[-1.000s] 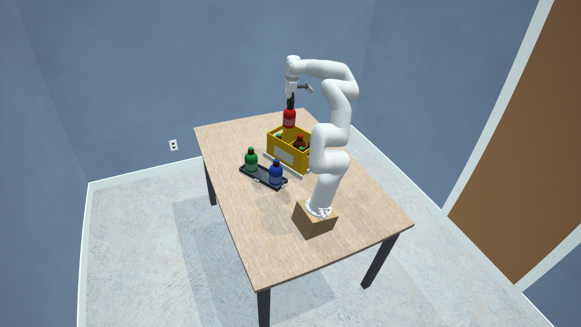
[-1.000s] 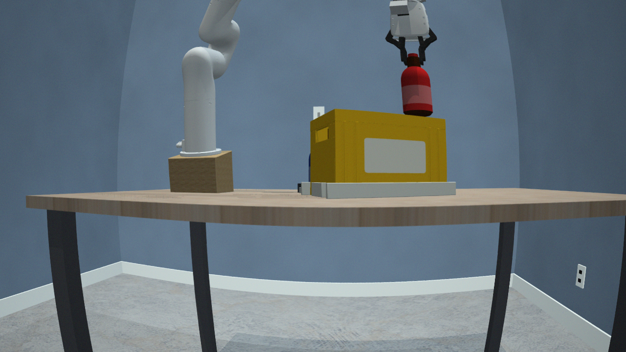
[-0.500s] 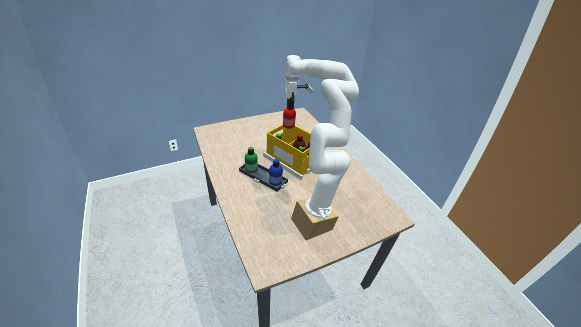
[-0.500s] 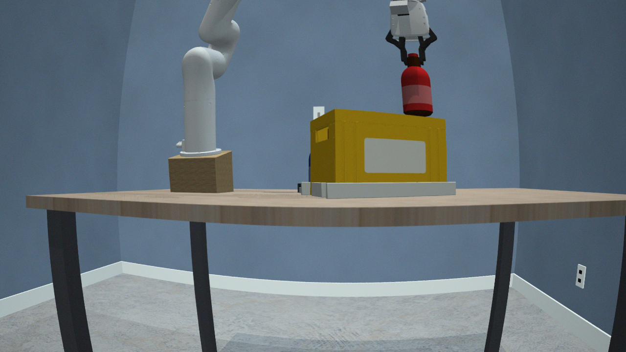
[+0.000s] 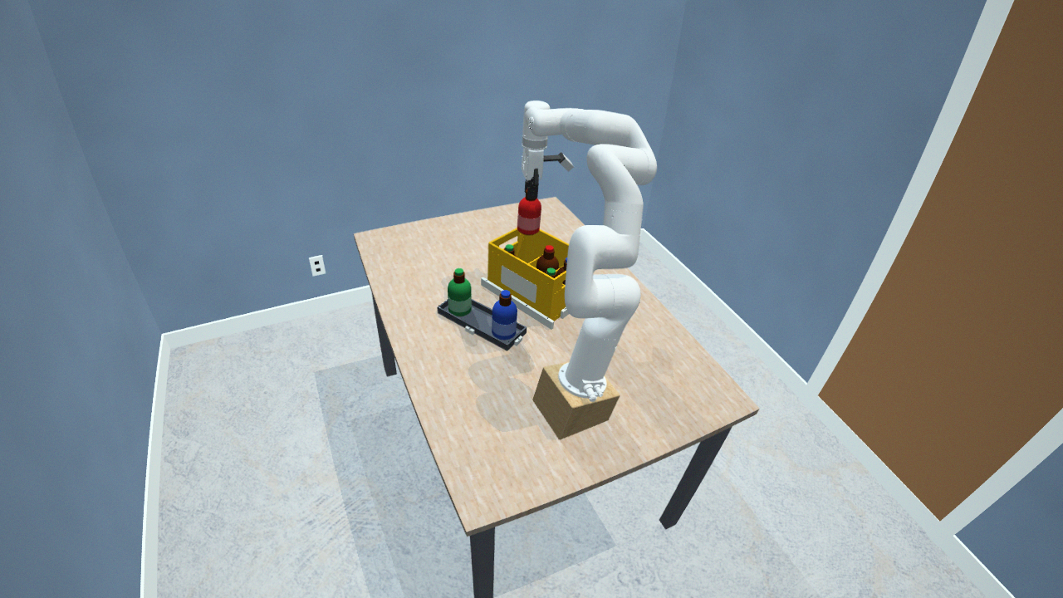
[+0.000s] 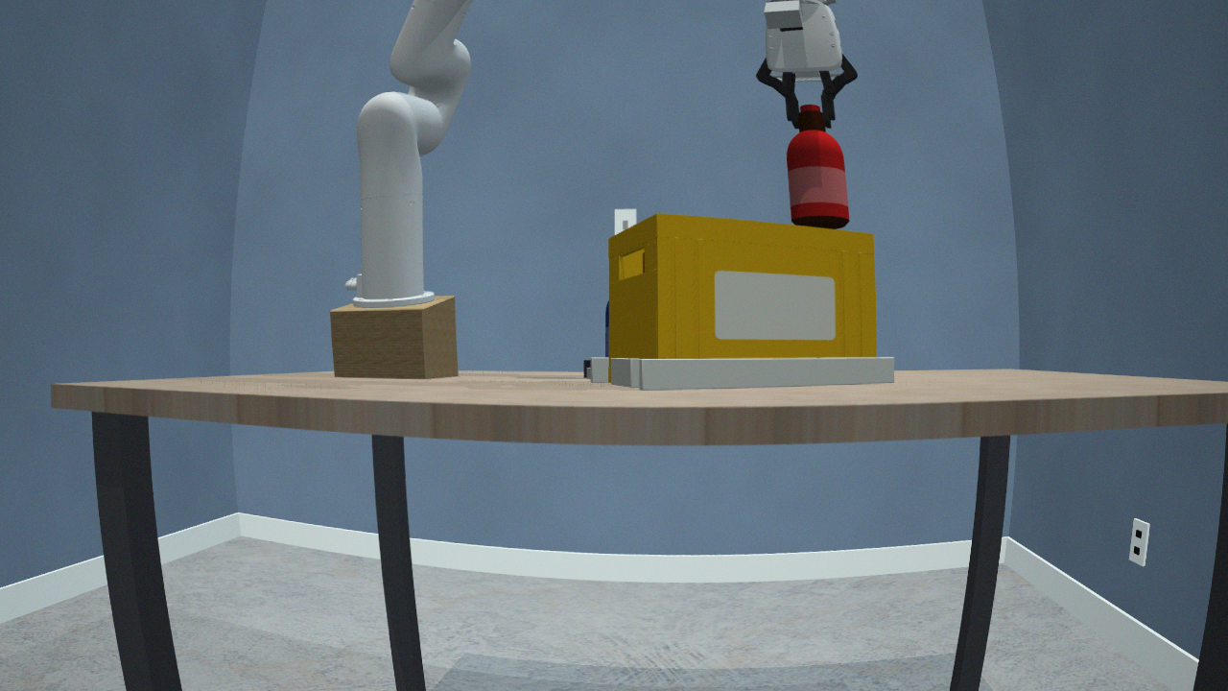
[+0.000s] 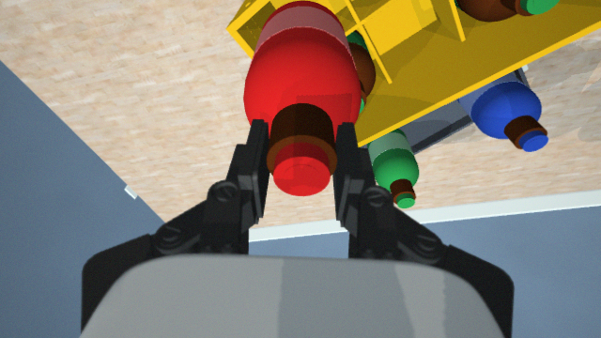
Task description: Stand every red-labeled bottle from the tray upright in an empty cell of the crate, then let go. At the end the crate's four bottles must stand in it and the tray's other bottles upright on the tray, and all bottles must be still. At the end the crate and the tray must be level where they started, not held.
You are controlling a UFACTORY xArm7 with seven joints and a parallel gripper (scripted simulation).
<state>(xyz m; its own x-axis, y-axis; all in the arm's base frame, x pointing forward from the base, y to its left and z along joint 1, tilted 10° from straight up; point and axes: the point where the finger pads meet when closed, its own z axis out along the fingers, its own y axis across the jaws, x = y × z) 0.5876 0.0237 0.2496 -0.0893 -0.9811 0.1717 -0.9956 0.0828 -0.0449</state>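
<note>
Now: the red-labeled bottle 70 mm below my hand. Also, from my hand: blue bottle: 270 mm behind, 250 mm below, 140 mm to the left; then yellow crate: 250 mm below, 100 mm behind, 10 mm to the right; then green-labeled bottle: 250 mm to the left, 250 mm below, 140 mm behind.
</note>
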